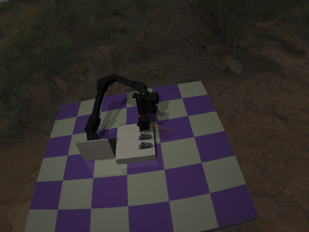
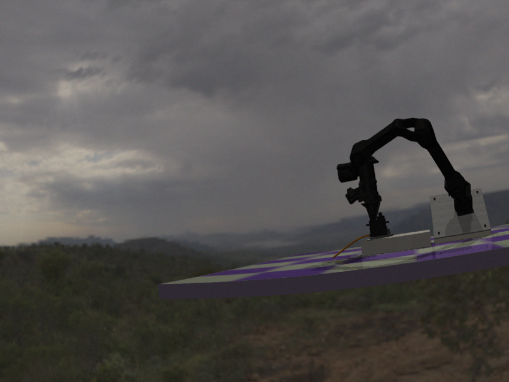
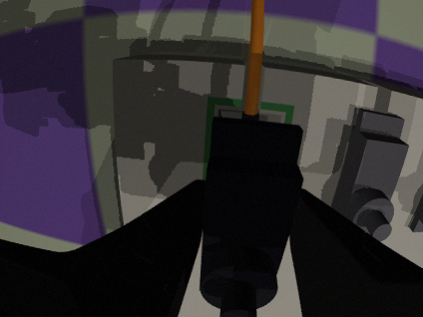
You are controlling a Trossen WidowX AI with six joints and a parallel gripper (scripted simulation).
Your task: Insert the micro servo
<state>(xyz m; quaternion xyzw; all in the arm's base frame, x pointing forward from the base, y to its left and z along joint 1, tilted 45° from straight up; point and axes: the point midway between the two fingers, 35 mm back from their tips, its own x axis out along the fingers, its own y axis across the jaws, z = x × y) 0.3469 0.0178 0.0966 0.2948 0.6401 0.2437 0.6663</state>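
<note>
My gripper tip is now 130 mm past the deck, 70 mm to the left of it and 80 mm above it.
</note>
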